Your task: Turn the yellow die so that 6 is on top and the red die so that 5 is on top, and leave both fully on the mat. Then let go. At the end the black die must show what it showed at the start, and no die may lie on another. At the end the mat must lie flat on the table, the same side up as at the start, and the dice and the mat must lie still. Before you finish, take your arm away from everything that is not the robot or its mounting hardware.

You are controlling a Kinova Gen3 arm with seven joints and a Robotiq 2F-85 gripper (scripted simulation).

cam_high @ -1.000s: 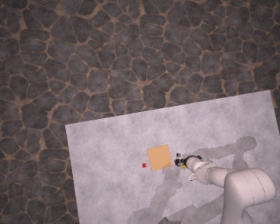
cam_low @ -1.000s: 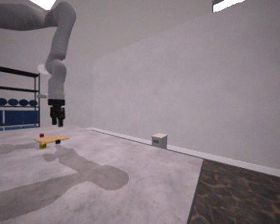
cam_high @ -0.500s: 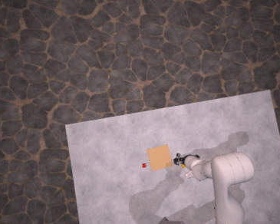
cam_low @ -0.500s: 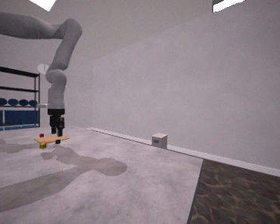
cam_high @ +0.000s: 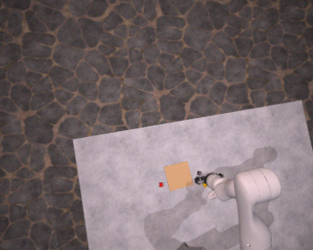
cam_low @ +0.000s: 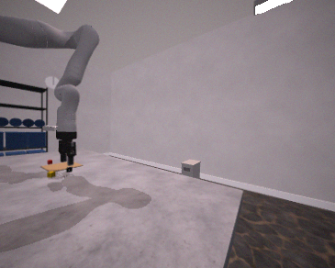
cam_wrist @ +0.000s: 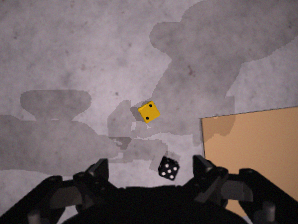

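Right now my hand is 4 cm above the black die, 2 cm to the right of it and 2 cm short of it. The rest, counted from my hand: tan mat (14 cm to the left, 5 cm below, 3 cm ahead); then yellow die (5 cm behind, 4 cm below); then red die (25 cm to the left, 4 cm below, 1 cm ahead).
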